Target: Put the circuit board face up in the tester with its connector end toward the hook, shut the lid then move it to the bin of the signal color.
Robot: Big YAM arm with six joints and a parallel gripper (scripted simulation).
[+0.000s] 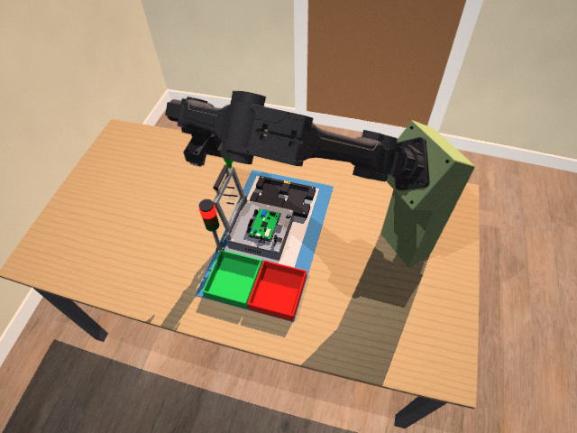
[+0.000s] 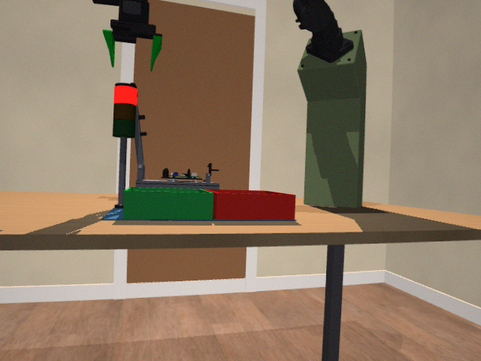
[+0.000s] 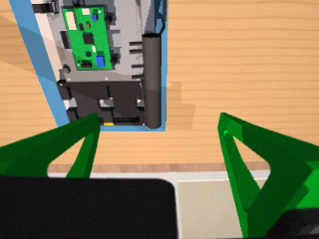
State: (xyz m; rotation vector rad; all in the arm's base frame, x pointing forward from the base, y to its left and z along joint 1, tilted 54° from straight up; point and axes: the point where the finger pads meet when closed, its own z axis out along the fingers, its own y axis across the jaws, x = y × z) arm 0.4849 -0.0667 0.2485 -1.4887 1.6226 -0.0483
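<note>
Now: the green circuit board 13 cm behind my hand, 2 cm to the right of it and 26 cm below it. Round my hand: latch hook: 20 cm behind, 2 cm to the left, 24 cm below; tester plate: 13 cm behind, 1 cm to the right, 26 cm below; tester lid: 2 cm behind, 15 cm below.
</note>
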